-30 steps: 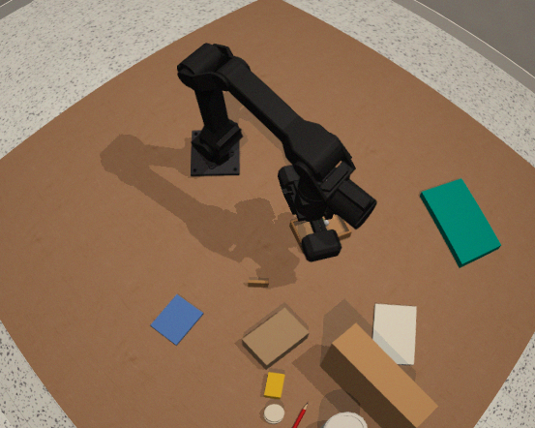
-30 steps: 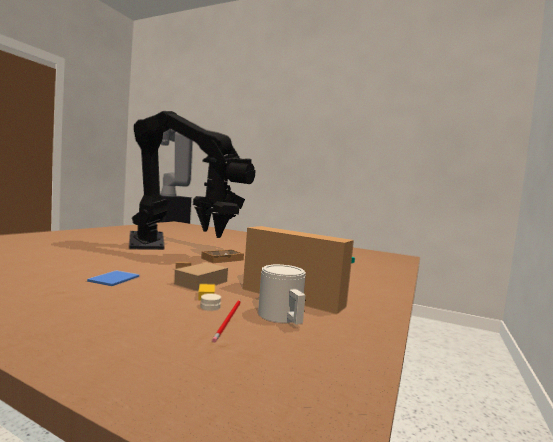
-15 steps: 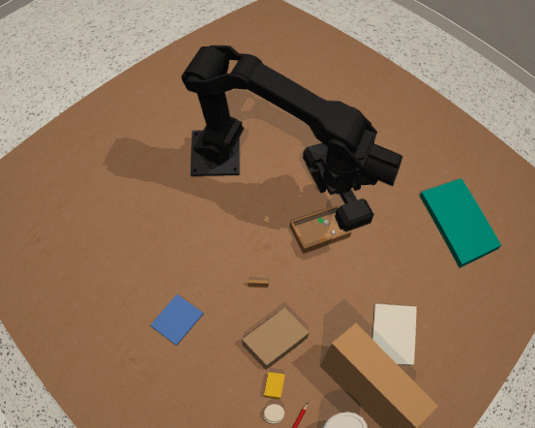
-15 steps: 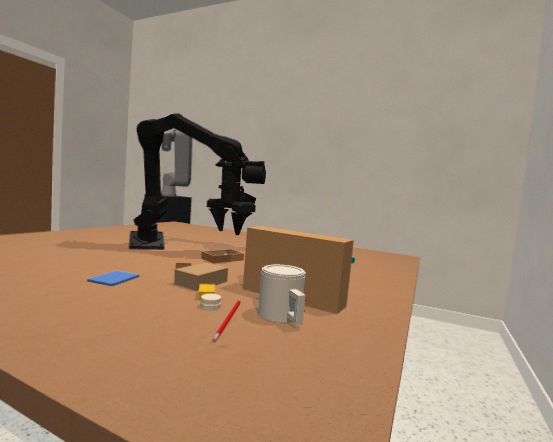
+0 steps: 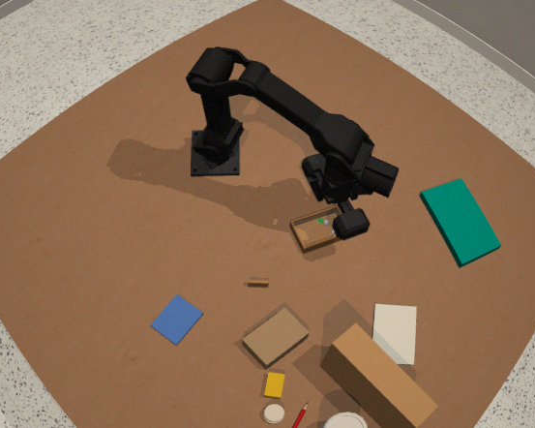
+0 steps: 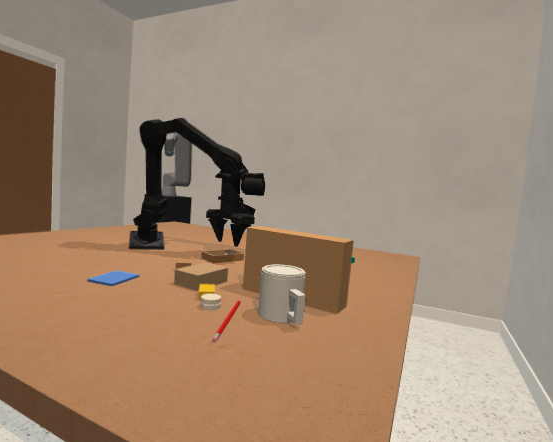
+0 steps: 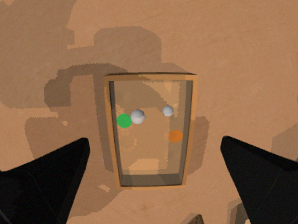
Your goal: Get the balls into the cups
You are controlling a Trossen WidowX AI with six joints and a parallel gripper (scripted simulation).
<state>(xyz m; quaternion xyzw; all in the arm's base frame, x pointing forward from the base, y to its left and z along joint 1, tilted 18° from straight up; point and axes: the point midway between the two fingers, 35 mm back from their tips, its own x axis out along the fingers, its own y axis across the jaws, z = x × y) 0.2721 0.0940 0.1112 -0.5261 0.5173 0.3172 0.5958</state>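
Now: hand 10 mm past the wooden puzzle, 10 mm to the left of it and 80 mm above it. Also, from my hand: green slab: 190 mm ahead, 280 mm to the left, 70 mm below; then white slab: 270 mm ahead, 50 mm to the right, 80 mm below; then tan box: 130 mm ahead, 240 mm to the right, 70 mm below.
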